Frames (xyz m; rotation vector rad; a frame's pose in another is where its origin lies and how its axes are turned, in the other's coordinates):
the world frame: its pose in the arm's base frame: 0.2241 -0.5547 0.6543 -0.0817 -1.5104 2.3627
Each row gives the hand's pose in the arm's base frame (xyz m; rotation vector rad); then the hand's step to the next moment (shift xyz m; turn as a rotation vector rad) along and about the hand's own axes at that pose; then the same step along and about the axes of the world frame.
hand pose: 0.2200 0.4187 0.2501 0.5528 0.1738 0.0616
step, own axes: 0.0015 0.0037 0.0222 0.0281 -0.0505 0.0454
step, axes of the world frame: -0.0050 -0.0163 0.0147 -0.0529 0.0087 0.0502
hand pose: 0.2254 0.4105 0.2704 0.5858 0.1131 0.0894
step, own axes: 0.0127 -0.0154 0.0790 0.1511 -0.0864 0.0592
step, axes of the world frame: -0.0319 -0.0349 0.0664 -0.1807 0.0029 0.0340
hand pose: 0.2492 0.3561 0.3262 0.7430 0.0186 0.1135
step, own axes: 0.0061 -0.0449 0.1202 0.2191 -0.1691 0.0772
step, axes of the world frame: -0.0436 -0.0132 0.1201 -0.2782 0.0453 0.0556
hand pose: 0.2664 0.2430 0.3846 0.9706 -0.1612 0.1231
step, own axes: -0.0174 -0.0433 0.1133 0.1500 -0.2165 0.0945
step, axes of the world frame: -0.0158 0.0280 0.1182 -0.2396 0.1142 0.0886
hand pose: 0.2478 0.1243 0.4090 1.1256 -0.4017 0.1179
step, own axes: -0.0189 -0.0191 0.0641 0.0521 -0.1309 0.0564
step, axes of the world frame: 0.0069 0.0309 0.0619 -0.1119 0.0889 0.0510
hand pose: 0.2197 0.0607 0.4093 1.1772 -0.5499 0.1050
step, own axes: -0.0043 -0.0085 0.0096 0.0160 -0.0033 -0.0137
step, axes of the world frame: -0.0004 0.0111 0.0077 -0.0162 -0.0086 -0.0108
